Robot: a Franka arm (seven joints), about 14 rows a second.
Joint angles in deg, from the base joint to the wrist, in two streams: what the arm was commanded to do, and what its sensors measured. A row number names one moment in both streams.
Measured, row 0:
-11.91, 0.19, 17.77, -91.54, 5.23, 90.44, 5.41
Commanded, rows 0 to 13:
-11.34, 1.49, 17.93, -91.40, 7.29, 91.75, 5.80
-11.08, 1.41, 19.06, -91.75, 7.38, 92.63, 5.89
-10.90, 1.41, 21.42, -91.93, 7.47, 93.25, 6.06
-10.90, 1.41, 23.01, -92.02, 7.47, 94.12, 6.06
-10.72, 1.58, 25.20, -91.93, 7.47, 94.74, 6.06
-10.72, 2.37, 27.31, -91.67, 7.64, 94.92, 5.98
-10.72, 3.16, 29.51, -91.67, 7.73, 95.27, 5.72
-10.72, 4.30, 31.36, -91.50, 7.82, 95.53, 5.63
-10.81, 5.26, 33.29, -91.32, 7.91, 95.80, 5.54
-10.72, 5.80, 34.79, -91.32, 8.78, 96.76, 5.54
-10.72, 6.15, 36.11, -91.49, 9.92, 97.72, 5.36
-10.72, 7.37, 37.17, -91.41, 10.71, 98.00, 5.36
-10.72, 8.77, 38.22, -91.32, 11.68, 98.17, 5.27
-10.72, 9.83, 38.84, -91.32, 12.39, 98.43, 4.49
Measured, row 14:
-10.48, 6.96, 37.52, -92.20, 10.02, 97.57, 5.39
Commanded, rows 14 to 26:
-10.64, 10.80, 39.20, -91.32, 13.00, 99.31, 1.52
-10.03, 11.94, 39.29, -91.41, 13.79, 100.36, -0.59
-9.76, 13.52, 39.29, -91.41, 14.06, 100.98, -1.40
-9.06, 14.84, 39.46, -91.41, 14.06, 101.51, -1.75
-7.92, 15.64, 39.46, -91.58, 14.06, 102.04, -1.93
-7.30, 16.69, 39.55, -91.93, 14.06, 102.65, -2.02
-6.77, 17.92, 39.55, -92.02, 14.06, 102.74, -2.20
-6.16, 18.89, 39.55, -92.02, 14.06, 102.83, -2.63
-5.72, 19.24, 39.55, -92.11, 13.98, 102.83, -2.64
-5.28, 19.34, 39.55, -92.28, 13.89, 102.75, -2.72
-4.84, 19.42, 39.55, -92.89, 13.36, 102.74, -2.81
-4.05, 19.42, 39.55, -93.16, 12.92, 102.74, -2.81
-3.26, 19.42, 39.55, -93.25, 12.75, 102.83, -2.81
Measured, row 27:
-4.50, 19.88, 39.51, -92.52, 12.74, 102.35, -1.41
